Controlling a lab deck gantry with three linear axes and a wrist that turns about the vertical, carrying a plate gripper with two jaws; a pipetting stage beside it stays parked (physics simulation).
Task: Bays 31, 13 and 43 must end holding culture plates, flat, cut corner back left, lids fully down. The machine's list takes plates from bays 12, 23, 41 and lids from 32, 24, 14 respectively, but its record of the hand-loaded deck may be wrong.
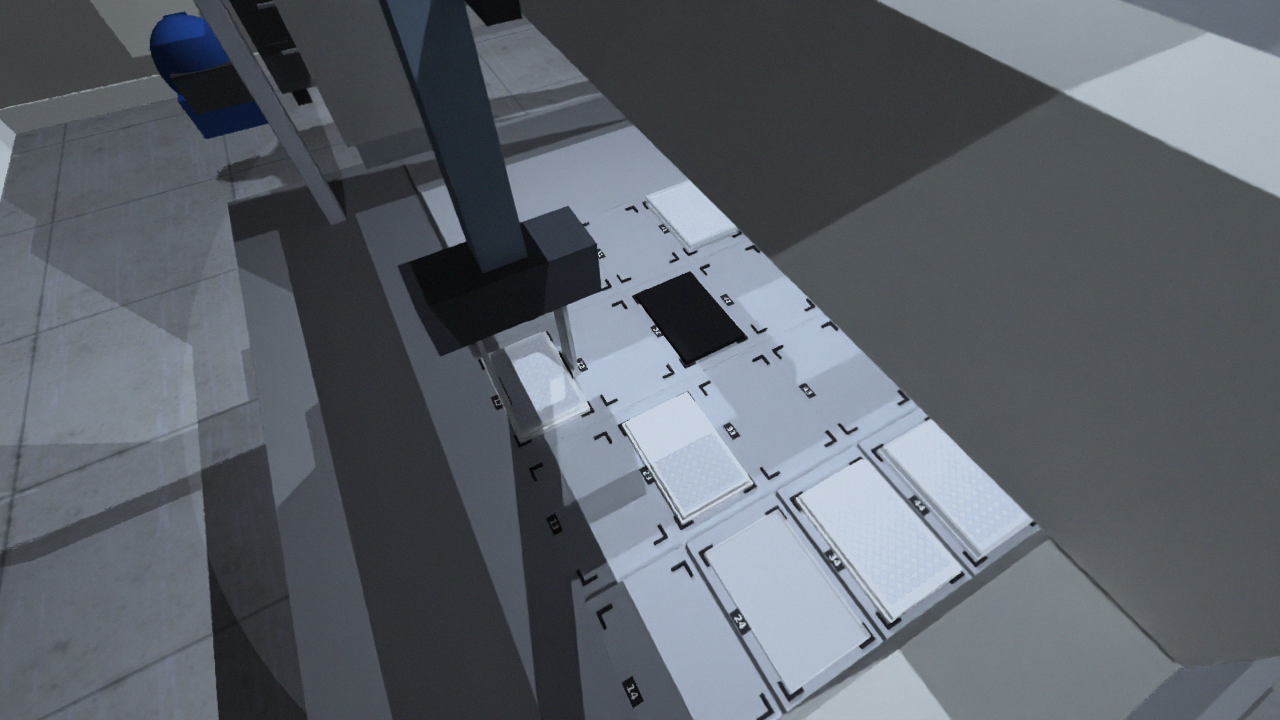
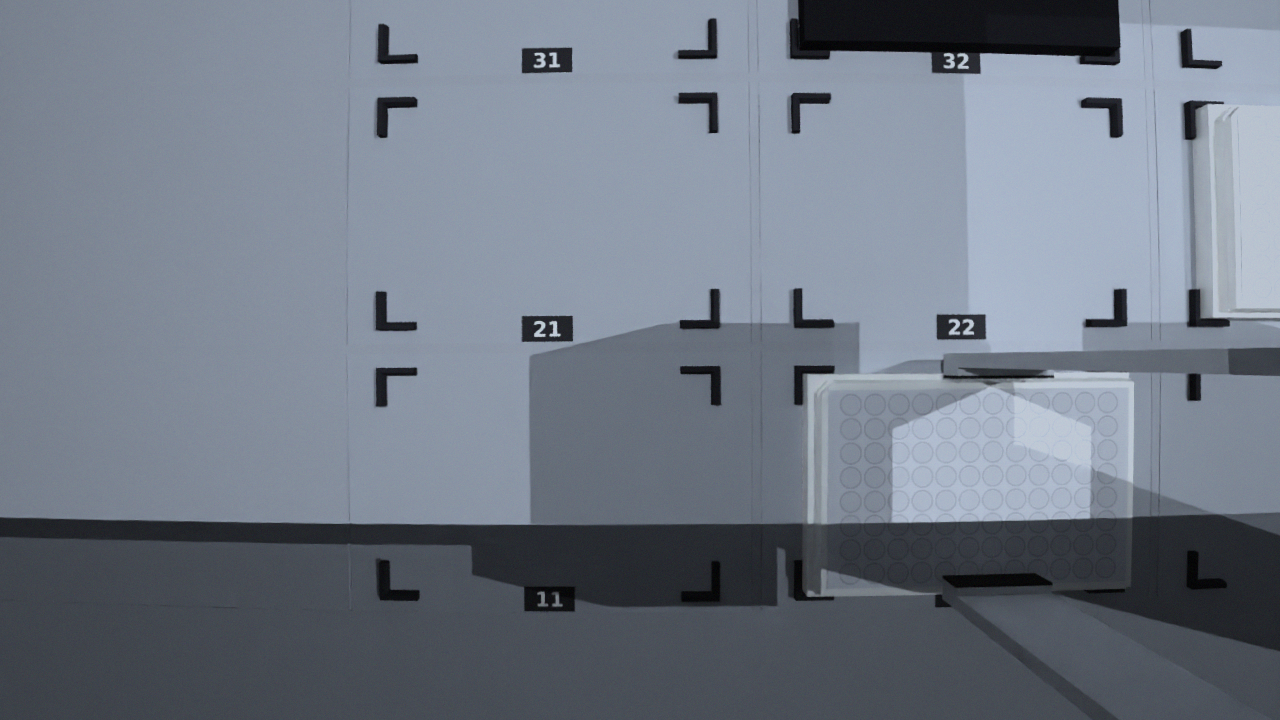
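Pixels of known places: gripper, between the fingertips: (image 1: pixel 537 379) (image 2: pixel 990 476); robot's base, origin of its link: (image 2: pixel 390 590).
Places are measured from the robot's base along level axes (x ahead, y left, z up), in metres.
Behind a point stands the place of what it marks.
Observation:
My gripper (image 1: pixel 537 383) @(x 0.232, y 0.047, z 0.014 m) (image 2: pixel 996 476) @(x 0.232, y 0.047, z 0.014 m) is low over bay 12, its jaws shut on the long sides of a clear culture plate (image 1: pixel 547 407) @(x 0.272, y 0.043, z 0.014 m) (image 2: pixel 948 447) @(x 0.215, y 0.058, z 0.014 m) with round wells, which looks flat. Whether it wears a lid is unclear. A white plate (image 1: pixel 684 461) @(x 0.403, y 0.142, z 0.015 m) (image 2: pixel 1244 210) @(x 0.335, y 0.148, z 0.014 m) lies in bay 23, another plate (image 1: pixel 691 214) @(x 0.074, y 0.359, z 0.017 m) in bay 41. A black slab (image 1: pixel 689 317) @(x 0.234, y 0.255, z 0.008 m) (image 2: pixel 957 22) @(x 0.225, y 0.223, z 0.008 m) fills bay 32. A plain white piece (image 1: pixel 787 600) @(x 0.563, y 0.148, z 0.022 m) lies in bay 24. No plate shows in bays 31, 13, 43 and 14. Cut corners are hard to make out.
White patterned pieces lie in bay 34 (image 1: pixel 877 537) @(x 0.561, y 0.252, z 0.029 m) and bay 44 (image 1: pixel 953 488) @(x 0.561, y 0.350, z 0.029 m). Black corner brackets mark the bays. The gantry column (image 1: pixel 469 134) @(x 0.252, y 0.049, z 0.330 m) rises over the gripper; a grey upright (image 1: pixel 358 71) stands behind it. Shadows darken the front bays.

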